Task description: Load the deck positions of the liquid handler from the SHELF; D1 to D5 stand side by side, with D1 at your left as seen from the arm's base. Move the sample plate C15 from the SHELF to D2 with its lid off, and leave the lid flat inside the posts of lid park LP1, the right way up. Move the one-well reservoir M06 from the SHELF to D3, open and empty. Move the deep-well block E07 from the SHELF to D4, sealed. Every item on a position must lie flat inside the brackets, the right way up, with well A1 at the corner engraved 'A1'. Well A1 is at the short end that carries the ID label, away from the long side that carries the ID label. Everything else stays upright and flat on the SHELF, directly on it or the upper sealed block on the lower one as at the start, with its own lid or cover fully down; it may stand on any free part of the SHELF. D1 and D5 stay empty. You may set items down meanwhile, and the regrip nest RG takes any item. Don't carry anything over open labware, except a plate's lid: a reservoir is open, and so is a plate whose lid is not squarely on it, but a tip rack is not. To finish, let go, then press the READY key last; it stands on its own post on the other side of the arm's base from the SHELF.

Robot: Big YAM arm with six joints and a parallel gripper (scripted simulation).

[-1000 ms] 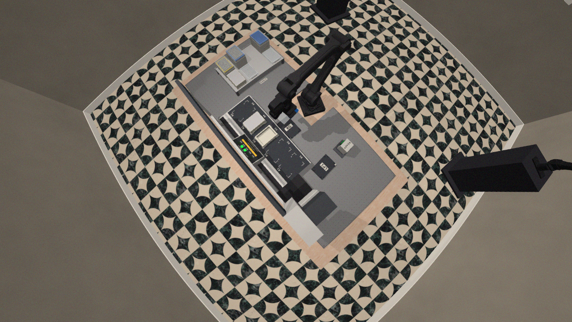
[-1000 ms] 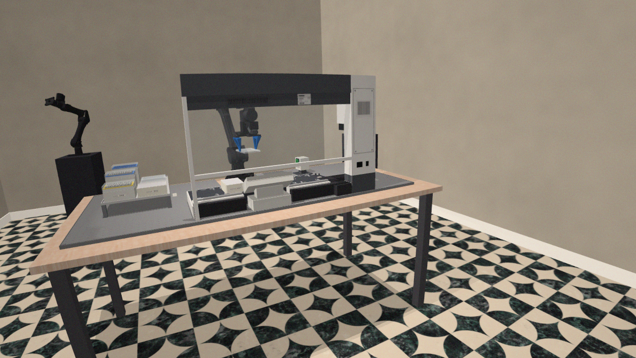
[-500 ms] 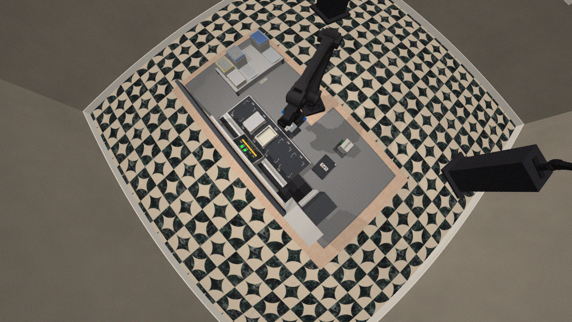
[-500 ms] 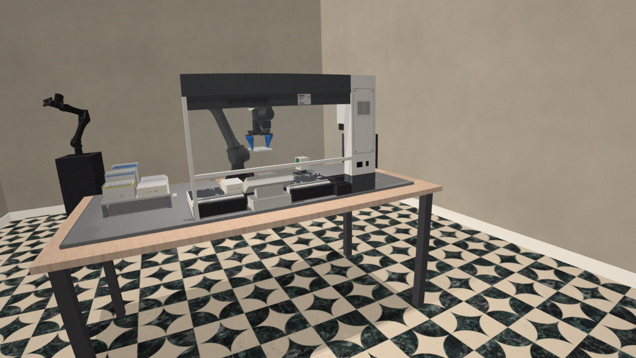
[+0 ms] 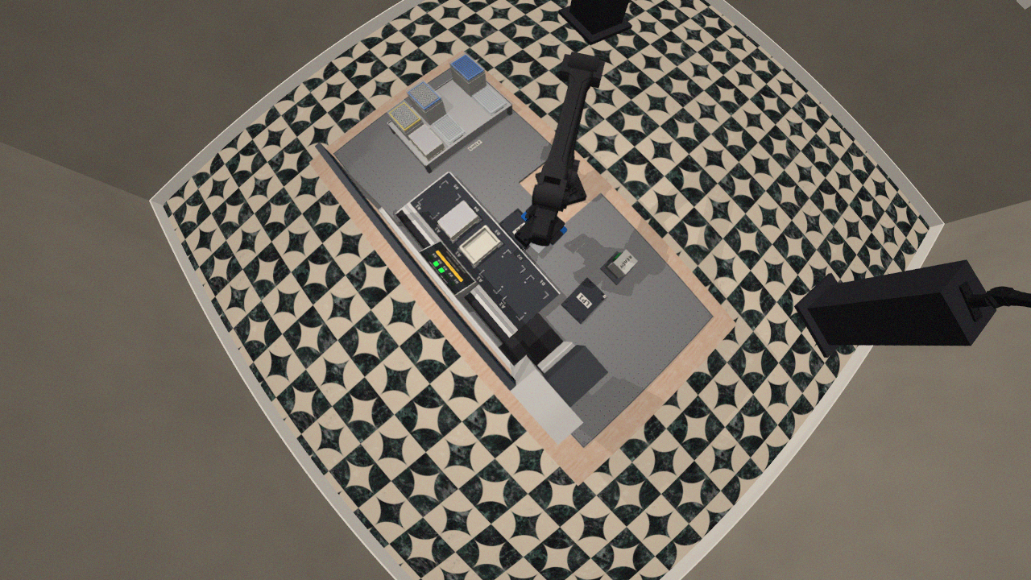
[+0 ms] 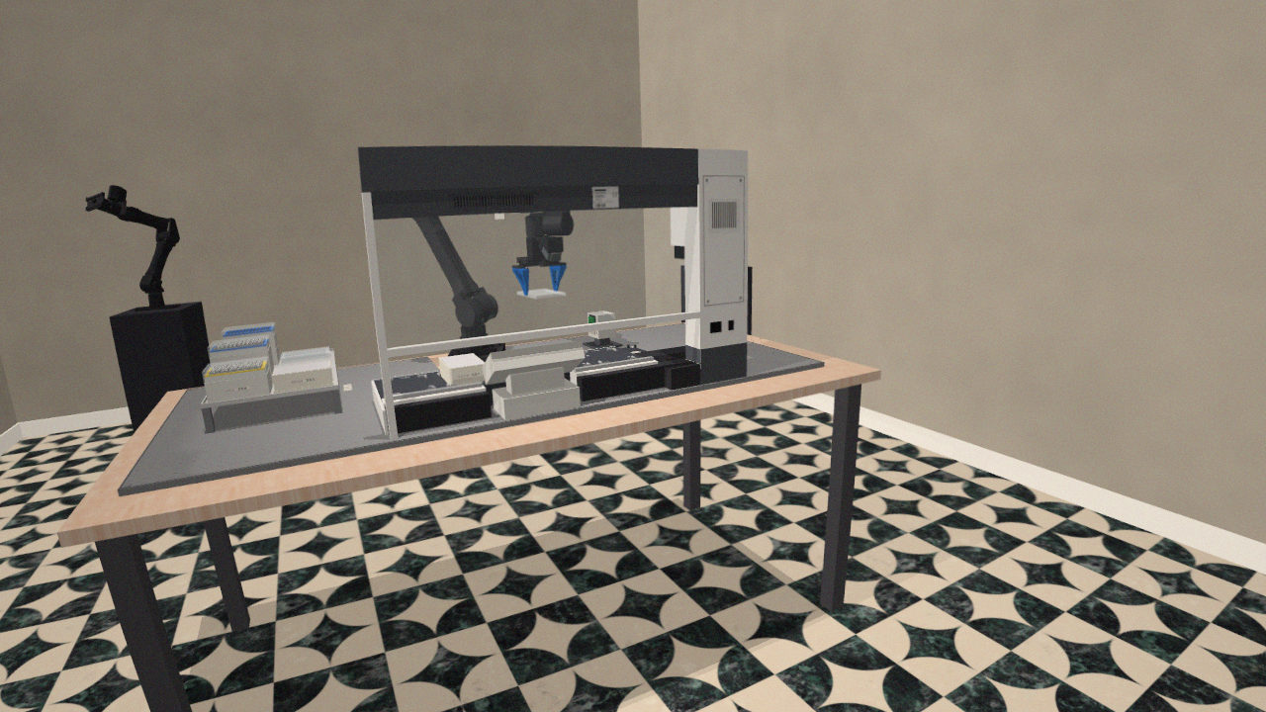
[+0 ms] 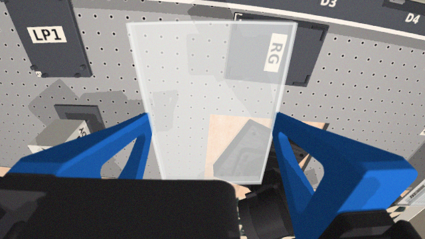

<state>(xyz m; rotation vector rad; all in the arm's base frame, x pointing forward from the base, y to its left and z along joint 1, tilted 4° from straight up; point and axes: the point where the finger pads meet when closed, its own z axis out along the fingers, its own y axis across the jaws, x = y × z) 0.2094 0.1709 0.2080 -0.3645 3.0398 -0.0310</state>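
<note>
My hand is 4 cm past the dark lid park LP1, 26 cm to the right of it and 21 cm above it. The rest, counted from my hand: clear plate lid 1 cm below; regrip nest RG 1 cm ahead, 10 cm to the right, 21 cm below; cream one-well reservoir 18 cm ahead, 11 cm to the right, 15 cm below.
</note>
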